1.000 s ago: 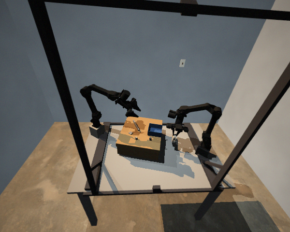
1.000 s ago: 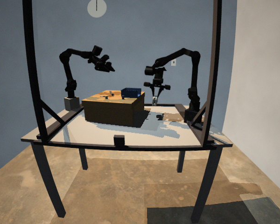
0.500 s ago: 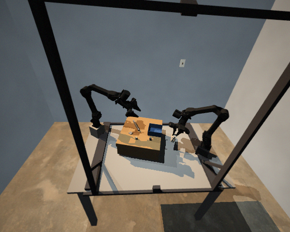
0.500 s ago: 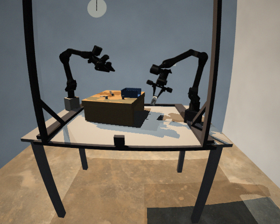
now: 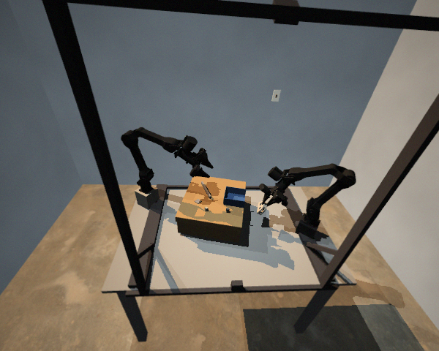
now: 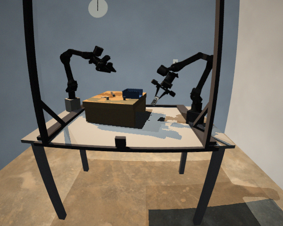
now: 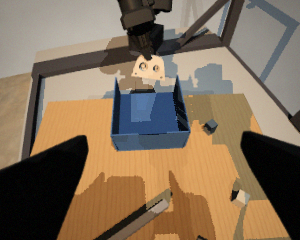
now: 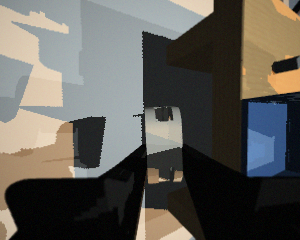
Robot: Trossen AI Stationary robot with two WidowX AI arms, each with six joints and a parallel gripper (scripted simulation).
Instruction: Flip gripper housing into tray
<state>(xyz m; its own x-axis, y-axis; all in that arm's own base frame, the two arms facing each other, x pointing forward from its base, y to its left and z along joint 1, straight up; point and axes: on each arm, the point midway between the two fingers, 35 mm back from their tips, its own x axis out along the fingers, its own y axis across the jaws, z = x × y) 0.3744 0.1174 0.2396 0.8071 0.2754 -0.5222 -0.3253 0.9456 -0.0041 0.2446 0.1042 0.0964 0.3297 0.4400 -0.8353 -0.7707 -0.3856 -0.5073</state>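
The white gripper housing is 5 cm below my right hand, 2 cm to the left of it and 1 cm behind it. Round my right hand: grey rod 38 cm to the left, 4 cm ahead, 2 cm below; then wooden block 31 cm to the left, 9 cm below, 1 cm behind; then gripper housing half 4 cm below, 3 cm to the left, 1 cm behind.
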